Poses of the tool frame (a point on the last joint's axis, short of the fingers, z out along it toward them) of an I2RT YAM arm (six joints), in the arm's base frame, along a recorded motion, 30 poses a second.
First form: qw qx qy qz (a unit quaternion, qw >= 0); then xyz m.
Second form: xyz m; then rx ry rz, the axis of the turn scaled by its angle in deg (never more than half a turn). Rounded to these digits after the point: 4 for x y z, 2 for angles.
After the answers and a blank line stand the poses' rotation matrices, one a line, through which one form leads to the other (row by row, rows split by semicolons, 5 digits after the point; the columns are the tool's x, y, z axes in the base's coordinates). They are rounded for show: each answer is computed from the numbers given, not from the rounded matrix.
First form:
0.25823, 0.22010, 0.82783, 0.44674, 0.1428, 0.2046, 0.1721
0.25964, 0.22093, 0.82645, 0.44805, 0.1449, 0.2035, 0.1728
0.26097, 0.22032, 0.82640, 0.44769, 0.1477, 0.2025, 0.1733
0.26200, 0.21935, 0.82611, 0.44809, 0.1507, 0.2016, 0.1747
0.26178, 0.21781, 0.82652, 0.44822, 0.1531, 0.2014, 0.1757
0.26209, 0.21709, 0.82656, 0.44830, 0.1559, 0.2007, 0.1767
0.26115, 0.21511, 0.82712, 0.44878, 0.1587, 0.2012, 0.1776
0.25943, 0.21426, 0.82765, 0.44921, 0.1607, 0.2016, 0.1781
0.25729, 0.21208, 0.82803, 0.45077, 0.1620, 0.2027, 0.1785
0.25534, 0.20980, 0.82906, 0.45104, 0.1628, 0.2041, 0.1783
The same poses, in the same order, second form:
0.1428, 0.2046, 0.1721, 34.19, 128.59, 69.40
0.1449, 0.2035, 0.1728, 34.29, 128.29, 69.55
0.1477, 0.2025, 0.1733, 34.18, 128.19, 69.45
0.1507, 0.2016, 0.1747, 34.01, 128.08, 69.47
0.1531, 0.2014, 0.1757, 33.77, 128.16, 69.50
0.1559, 0.2007, 0.1767, 33.66, 128.14, 69.50
0.1587, 0.2012, 0.1776, 33.36, 128.29, 69.61
0.1607, 0.2016, 0.1781, 33.26, 128.49, 69.74
0.1620, 0.2027, 0.1785, 32.96, 128.69, 70.06
0.1628, 0.2041, 0.1783, 32.64, 128.98, 70.17

-0.76975 0.13369 0.62419; 0.59513 0.50396 0.62597; -0.23088 0.85332 -0.46748
-0.76755 0.13251 0.62714; 0.59784 0.50088 0.62586; -0.23119 0.85531 -0.46367
-0.76671 0.13048 0.62860; 0.59781 0.50207 0.62494; -0.23406 0.85493 -0.46294
-0.76648 0.12762 0.62946; 0.59721 0.50220 0.62540; -0.23630 0.85528 -0.46114
-0.76806 0.12538 0.62798; 0.59471 0.50332 0.62688; -0.23748 0.85496 -0.46114
-0.76836 0.12389 0.62791; 0.59387 0.50379 0.62730; -0.23862 0.85489 -0.46067
-0.77106 0.12145 0.62508; 0.59024 0.50465 0.63004; -0.23893 0.85474 -0.46080
-0.77358 0.12159 0.62193; 0.58774 0.50461 0.63240; -0.23694 0.85474 -0.46182
-0.77765 0.11926 0.61728; 0.58317 0.50366 0.63737; -0.23489 0.85563 -0.46122
-0.78157 0.11754 0.61265; 0.57822 0.50509 0.64074; -0.23413 0.85503 -0.46272

